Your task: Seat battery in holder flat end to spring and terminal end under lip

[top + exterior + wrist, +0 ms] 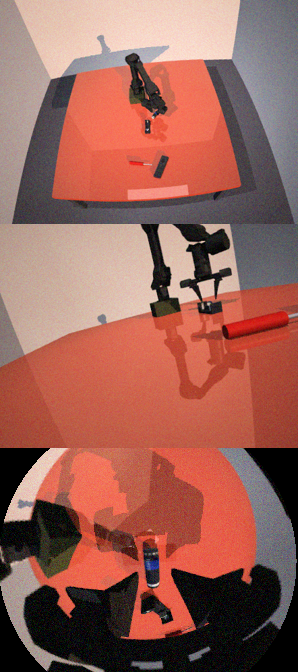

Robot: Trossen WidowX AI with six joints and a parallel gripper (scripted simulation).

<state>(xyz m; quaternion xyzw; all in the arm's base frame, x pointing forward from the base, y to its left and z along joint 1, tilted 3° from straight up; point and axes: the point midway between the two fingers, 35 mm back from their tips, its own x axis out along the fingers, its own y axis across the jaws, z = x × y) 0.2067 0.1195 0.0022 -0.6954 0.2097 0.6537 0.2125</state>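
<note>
Right now the battery is 2 cm below my gripper tip. From my gripper tip the other things lie so: black rectangular block 43 cm ahead, 1 cm to the left, 1 cm below; then red-handled screwdriver 39 cm ahead, 12 cm to the right, 2 cm below.
</note>
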